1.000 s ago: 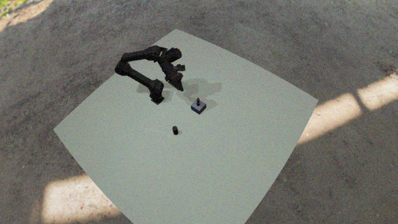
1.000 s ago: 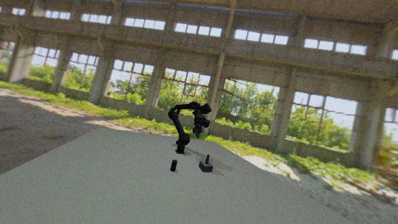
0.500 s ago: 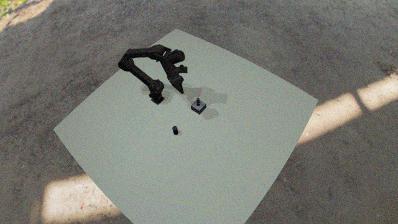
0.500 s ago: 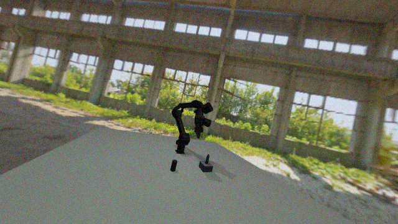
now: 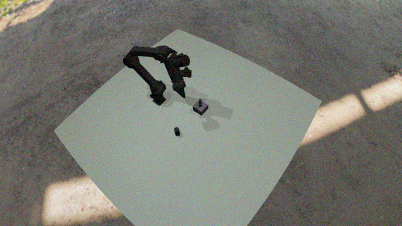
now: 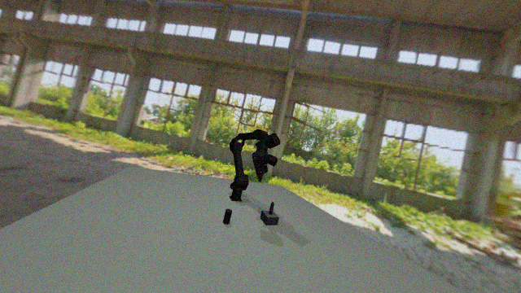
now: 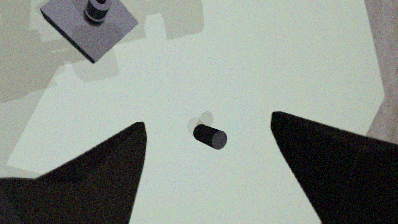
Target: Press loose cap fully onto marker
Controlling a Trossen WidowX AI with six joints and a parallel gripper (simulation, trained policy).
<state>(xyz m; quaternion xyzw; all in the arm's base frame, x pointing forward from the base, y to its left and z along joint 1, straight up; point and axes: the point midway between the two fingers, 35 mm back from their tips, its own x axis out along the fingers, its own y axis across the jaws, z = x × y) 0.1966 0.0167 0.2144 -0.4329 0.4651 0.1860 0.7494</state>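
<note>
Now: the black cap 4 cm ahead of my gripper tip, 12 cm to the right of it and 16 cm below it. From my gripper tip the other things lie so: grey holder block: 3 cm ahead, 8 cm to the left, 17 cm below.
</note>
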